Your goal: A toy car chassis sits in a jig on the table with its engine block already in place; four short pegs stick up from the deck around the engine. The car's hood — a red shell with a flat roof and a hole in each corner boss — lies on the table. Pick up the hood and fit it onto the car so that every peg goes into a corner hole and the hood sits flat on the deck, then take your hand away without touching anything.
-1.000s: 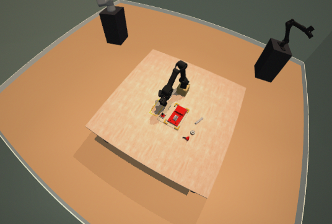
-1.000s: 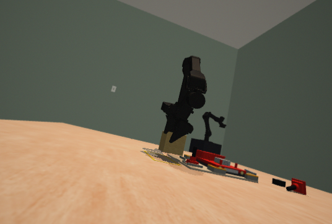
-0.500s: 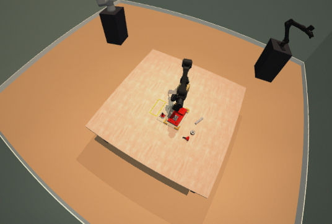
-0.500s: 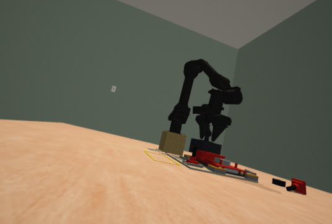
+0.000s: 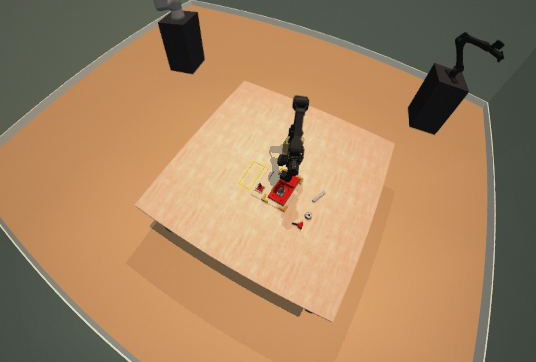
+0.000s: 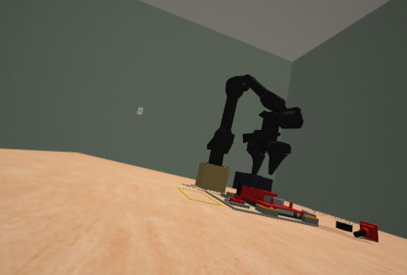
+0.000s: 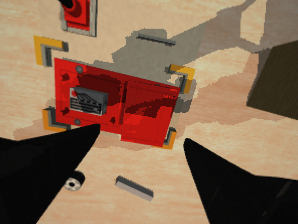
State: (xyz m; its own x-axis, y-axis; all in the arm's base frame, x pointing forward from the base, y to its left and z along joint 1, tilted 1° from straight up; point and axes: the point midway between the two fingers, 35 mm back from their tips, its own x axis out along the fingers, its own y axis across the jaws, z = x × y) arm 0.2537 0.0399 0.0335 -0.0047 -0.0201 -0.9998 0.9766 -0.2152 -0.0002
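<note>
The red hood lies 6 cm below my gripper tip. From my gripper tip the other things lie so: grey rod 4 cm ahead, 20 cm to the left, 10 cm below; grey engine block 9 cm ahead, 2 cm to the right, 8 cm below; grey wheel 18 cm ahead, 17 cm to the left, 9 cm below.
</note>
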